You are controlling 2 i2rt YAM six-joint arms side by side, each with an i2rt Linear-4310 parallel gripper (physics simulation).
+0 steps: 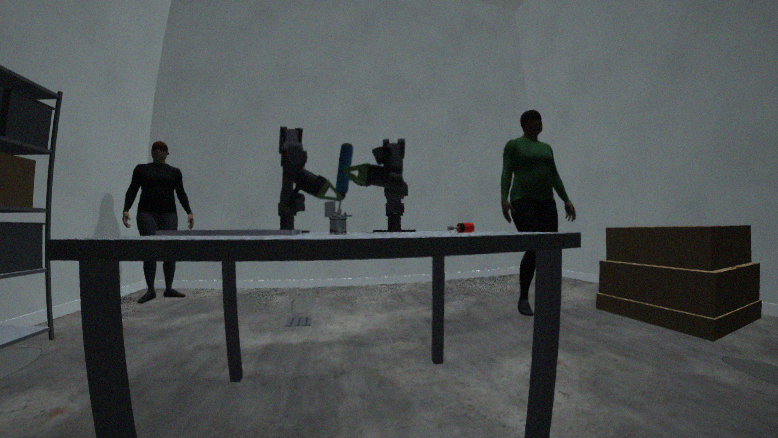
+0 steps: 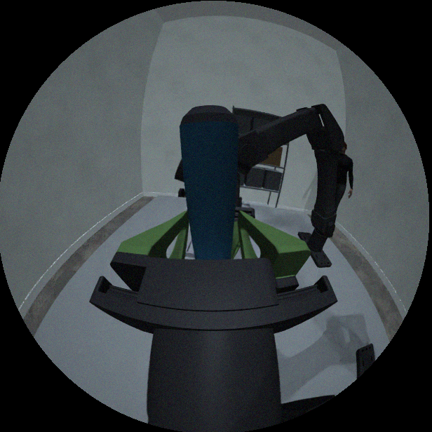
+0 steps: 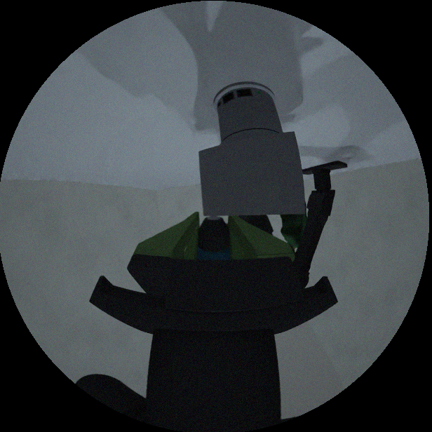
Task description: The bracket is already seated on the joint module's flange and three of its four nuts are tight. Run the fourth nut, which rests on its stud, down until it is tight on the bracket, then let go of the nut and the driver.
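Frame: origin at the left arm's base, x back, y right, z up, level; metres.
Where they show: left gripper, fingertip midpoint: (image 1: 342, 170); right gripper, fingertip midpoint: (image 1: 341, 199).
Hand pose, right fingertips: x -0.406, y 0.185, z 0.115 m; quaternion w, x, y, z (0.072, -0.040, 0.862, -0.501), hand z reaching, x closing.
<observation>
Each offset is from my right fingertips to the top centre of the thing.
The blue driver {dx -0.005, dy -0.004, dz +0.188 m} (image 1: 344, 165) (image 2: 210, 185) (image 3: 214, 255) stands upright with a slight lean, its tip down at the bracket (image 1: 329, 208) (image 3: 252, 175) on the grey joint module {dx +0.038, dy +0.020, dz -0.040 m} (image 1: 338, 224) (image 3: 250, 112). My right gripper (image 1: 340, 198) (image 3: 213, 217) is shut on the driver's lower end, around its dark nose. My left gripper (image 1: 348, 173) (image 2: 212, 216) is partly open, its fingers either side of the driver's handle without gripping it. The fourth nut and its stud cannot be made out; the driver's tip and the bracket hide that spot.
A red-handled tool {dx +0.084, dy -0.417, dz -0.080 m} (image 1: 465, 227) lies on the table (image 1: 326, 247) at the right. A flat grey tray {dx -0.044, dy +0.356, dz -0.099 m} (image 1: 228, 232) lies at the left. Two people (image 1: 157, 190) (image 1: 530, 174) stand behind the table. A shelf unit (image 1: 53, 163) stands at far left, stacked brown boxes (image 1: 675, 288) at right.
</observation>
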